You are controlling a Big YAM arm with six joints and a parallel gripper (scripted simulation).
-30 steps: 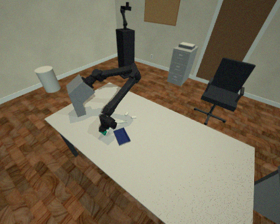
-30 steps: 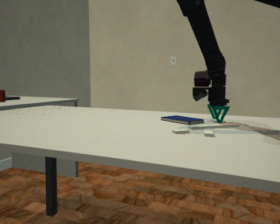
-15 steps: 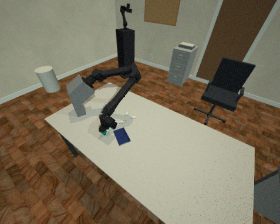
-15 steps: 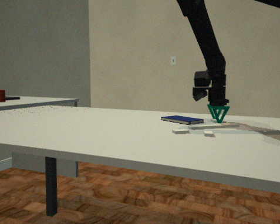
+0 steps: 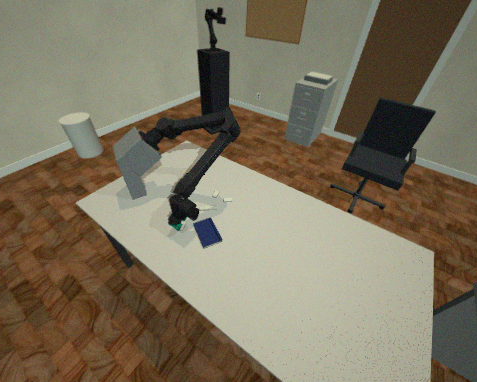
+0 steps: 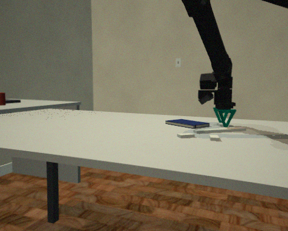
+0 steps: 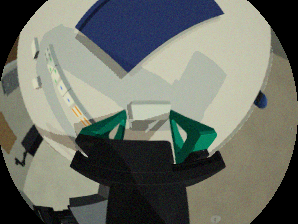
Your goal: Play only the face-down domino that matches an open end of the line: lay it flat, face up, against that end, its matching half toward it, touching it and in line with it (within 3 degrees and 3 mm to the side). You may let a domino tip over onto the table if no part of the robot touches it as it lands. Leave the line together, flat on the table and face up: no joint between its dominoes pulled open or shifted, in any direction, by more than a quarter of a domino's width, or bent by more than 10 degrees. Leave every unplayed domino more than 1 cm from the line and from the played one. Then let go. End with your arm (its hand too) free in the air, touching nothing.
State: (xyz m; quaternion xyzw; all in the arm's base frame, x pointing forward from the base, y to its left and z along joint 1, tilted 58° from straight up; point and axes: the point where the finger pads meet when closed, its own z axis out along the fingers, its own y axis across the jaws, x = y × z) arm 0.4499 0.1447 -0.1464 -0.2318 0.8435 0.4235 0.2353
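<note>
My hand is 10 mm short of the white domino. From my hand the other things lie so: book: 120 mm ahead, 90 mm to the left.
</note>
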